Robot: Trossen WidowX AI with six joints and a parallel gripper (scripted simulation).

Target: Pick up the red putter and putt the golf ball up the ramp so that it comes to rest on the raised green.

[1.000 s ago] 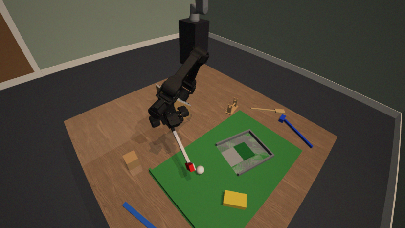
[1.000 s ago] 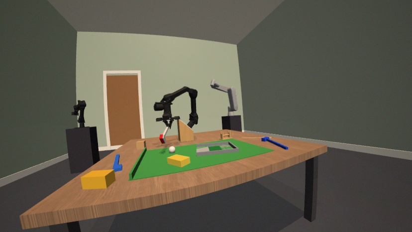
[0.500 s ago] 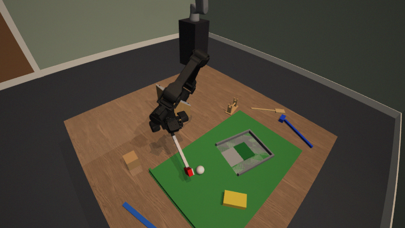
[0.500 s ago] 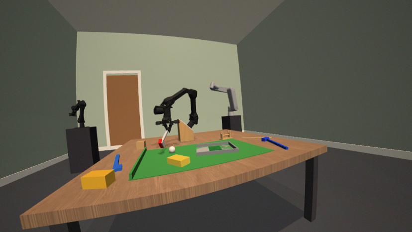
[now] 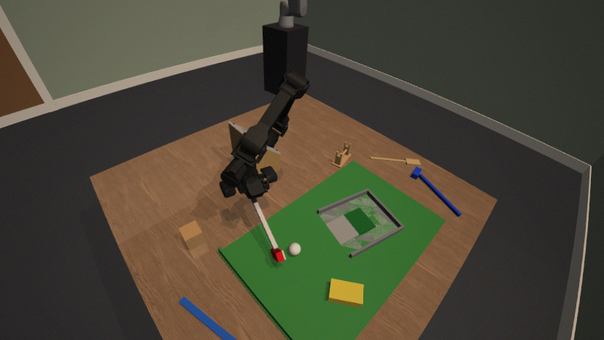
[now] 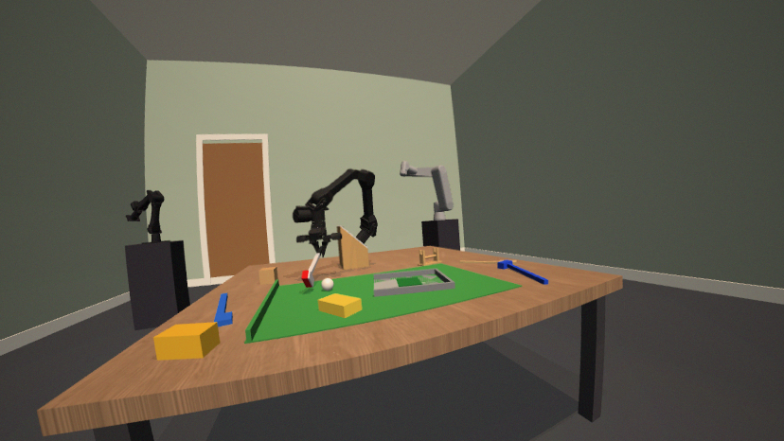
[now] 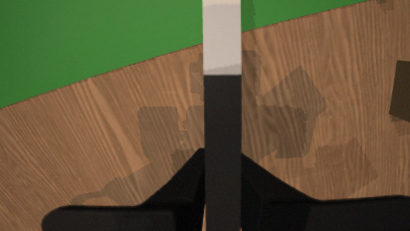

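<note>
Right now the red putter is 110 mm ahead of my gripper tip, 40 mm to the right of it and 10 mm below it. Round my gripper tip: white golf ball: 230 mm ahead, 60 mm below, 30 mm to the right; then green mat: 320 mm ahead, 130 mm to the left, 90 mm below; then wooden cube: 220 mm to the right, 60 mm below, 60 mm behind.
</note>
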